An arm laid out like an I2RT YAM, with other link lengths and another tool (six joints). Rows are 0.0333 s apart.
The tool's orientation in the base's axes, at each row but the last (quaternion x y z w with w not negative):
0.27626 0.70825 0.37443 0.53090
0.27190 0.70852 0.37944 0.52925
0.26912 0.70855 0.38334 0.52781
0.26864 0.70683 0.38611 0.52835
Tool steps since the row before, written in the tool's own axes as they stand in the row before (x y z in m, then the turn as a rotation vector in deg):
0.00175 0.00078 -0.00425 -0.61 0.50 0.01
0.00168 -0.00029 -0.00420 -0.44 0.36 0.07
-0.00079 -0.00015 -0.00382 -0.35 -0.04 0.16
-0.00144 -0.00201 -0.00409 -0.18 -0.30 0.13
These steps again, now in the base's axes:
-0.00458 0.00082 0.00035 0.18 -0.20 0.74
-0.00450 0.00011 -0.00051 0.19 -0.13 0.53
-0.00341 -0.00170 0.00087 0.26 -0.26 0.13
-0.00342 -0.00333 -0.00030 0.19 -0.27 -0.17

